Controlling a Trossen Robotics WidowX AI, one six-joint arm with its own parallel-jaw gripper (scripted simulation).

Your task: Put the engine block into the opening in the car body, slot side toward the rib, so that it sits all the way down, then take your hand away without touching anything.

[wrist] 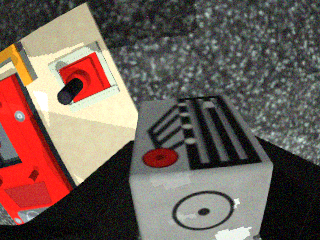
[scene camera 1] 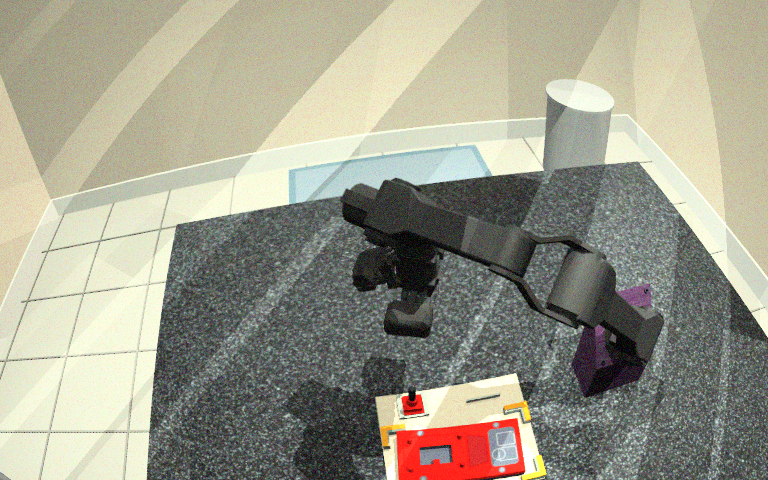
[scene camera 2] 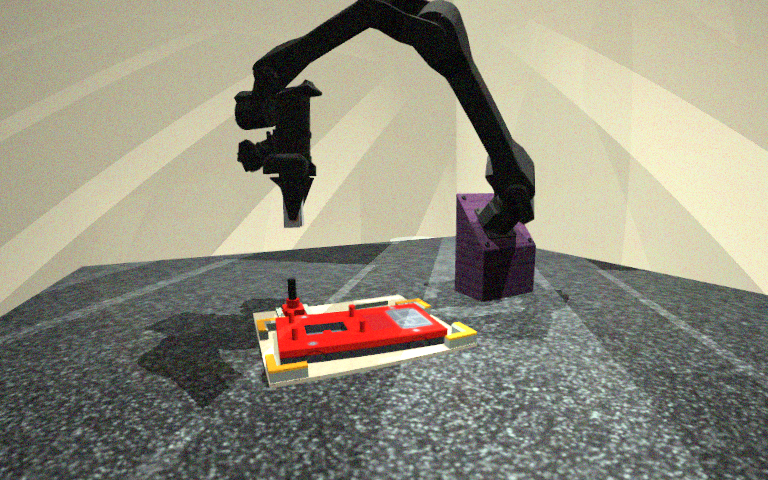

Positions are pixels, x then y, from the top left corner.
The gripper shows in the wrist view [188, 146], in scene camera 1 [417, 320] and in scene camera 2 [294, 219].
